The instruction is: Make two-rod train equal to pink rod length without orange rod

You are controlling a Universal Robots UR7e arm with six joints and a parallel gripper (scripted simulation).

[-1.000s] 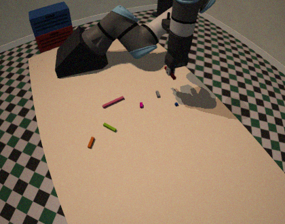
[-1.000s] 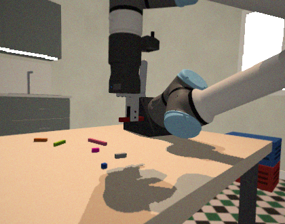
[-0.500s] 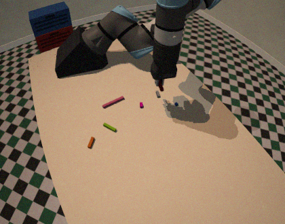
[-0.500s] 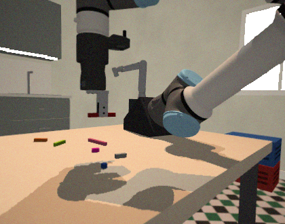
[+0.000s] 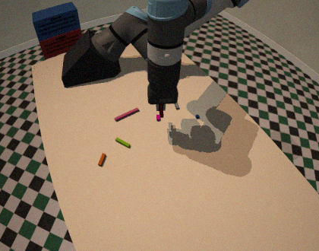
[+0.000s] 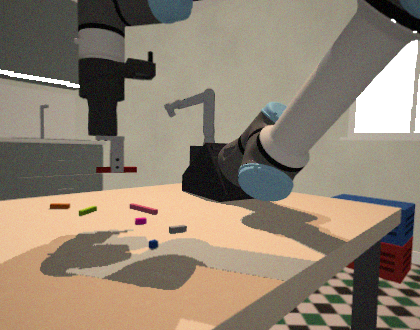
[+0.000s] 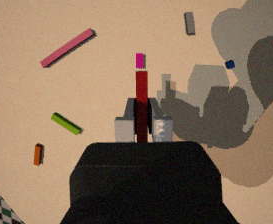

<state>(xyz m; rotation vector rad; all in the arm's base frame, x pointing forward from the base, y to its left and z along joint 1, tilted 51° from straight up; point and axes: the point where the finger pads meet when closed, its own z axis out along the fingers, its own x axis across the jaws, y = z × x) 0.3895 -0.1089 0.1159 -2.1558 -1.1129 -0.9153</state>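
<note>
My gripper is now 11 cm above the magenta rod, 4 cm past it and 2 cm to the right of it. Round my hand: red rod 1 cm below; grey rod 11 cm to the left, 11 cm below, 6 cm behind; pink rod 11 cm below, 11 cm behind, 6 cm to the right.
</note>
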